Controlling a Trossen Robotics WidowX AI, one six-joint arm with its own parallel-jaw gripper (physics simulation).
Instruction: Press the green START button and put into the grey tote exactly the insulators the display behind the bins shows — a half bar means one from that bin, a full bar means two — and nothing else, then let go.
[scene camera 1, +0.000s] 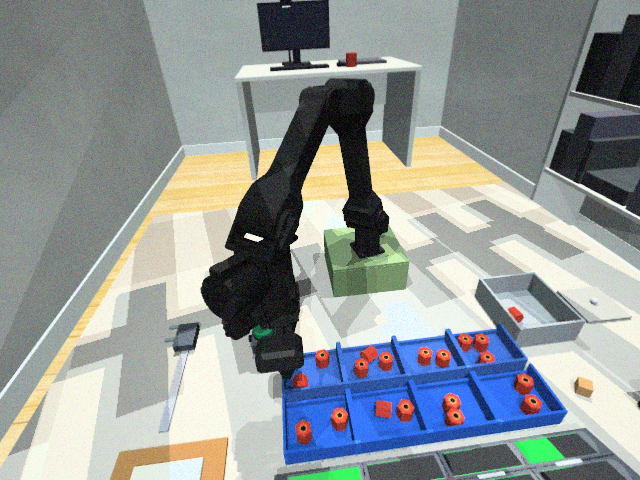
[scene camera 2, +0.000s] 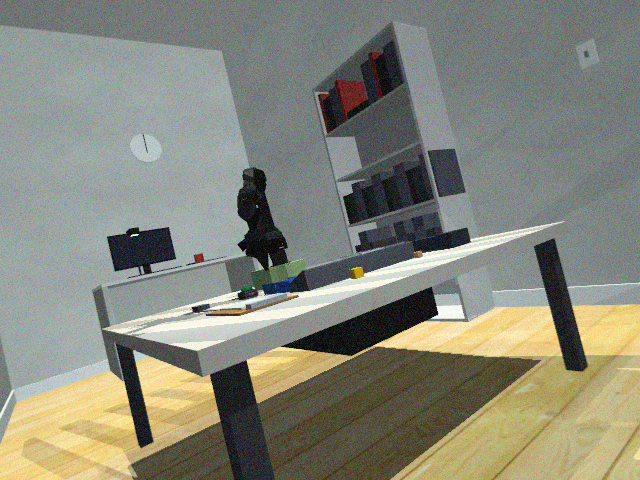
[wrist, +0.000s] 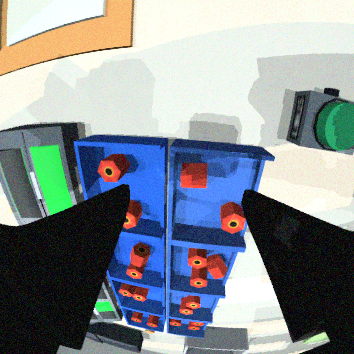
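Observation:
A wooden board (scene camera 1: 214, 451) is here, and the wrist view has it too (wrist: 110, 31). I see a dark box (scene camera 2: 455, 238), (wrist: 99, 330), and there is a grey tote (scene camera 1: 548, 319) as well. A grey tool (scene camera 1: 186, 336) is also in the scene. As for my gripper (scene camera 1: 287, 361), (scene camera 2: 271, 268), (wrist: 187, 194), it is open, and it holds nothing.

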